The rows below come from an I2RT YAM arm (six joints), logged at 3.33 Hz.
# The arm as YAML. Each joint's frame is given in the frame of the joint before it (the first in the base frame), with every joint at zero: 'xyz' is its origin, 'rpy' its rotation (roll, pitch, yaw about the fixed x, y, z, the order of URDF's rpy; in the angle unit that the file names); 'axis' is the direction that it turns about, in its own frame. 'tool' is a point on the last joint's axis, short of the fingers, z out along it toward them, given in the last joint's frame.
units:
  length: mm
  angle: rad
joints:
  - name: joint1
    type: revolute
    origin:
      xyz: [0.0, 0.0, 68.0]
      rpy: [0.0, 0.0, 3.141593]
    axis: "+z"
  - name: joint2
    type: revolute
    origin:
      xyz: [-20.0, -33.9, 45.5]
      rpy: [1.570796, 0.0, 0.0]
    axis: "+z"
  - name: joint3
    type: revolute
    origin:
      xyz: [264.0, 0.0, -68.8]
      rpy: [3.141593, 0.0, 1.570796]
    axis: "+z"
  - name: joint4
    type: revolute
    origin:
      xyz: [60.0, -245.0, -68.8]
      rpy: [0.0, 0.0, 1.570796]
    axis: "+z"
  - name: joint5
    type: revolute
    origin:
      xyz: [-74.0, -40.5, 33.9]
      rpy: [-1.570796, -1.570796, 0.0]
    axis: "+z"
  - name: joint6
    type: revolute
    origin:
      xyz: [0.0, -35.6, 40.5]
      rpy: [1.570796, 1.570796, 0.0]
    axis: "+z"
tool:
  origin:
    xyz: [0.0, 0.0, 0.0]
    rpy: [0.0, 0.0, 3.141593]
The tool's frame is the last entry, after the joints.
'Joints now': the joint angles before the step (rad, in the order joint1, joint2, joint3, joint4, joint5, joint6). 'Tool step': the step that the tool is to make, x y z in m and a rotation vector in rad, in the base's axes. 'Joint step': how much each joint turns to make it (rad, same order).
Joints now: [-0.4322, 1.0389, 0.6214, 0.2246, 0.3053, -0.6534]
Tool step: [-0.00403, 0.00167, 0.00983, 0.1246, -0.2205, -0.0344]
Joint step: [-0.0004, -0.0289, -0.0088, 0.0623, 0.0026, 0.2183]
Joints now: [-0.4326, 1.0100, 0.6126, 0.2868, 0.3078, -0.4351]
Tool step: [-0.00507, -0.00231, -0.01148, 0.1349, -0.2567, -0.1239]
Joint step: [-0.0030, 0.0070, -0.0815, 0.1755, 0.1056, 0.2539]
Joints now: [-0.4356, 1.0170, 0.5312, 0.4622, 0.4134, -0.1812]
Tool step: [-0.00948, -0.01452, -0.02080, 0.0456, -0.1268, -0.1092]
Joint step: [-0.0687, 0.0437, -0.0882, 0.1790, 0.0407, 0.1080]
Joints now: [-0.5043, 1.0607, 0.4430, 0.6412, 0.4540, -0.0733]
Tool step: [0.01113, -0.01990, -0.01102, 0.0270, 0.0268, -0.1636]
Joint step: [-0.0317, 0.1357, 0.0403, 0.0530, 0.1319, 0.0113]
